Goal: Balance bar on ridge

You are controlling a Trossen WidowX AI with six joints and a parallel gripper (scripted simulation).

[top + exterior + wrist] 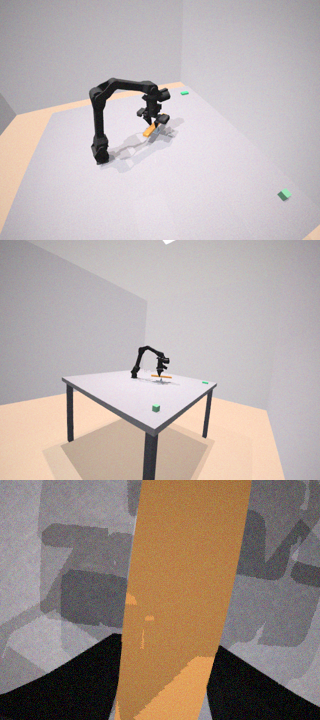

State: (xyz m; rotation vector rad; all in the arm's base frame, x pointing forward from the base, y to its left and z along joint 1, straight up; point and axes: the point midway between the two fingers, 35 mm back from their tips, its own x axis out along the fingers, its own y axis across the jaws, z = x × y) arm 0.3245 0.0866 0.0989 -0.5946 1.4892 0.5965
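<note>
My gripper tip is now 2 cm to the right of the bar and 2 cm short of it. The rest, counted from my gripper tip: green cube (59 cm to the right, 42 cm ahead, 5 cm below); then flat green block (42 cm ahead, 41 cm to the left, 6 cm below).
</note>
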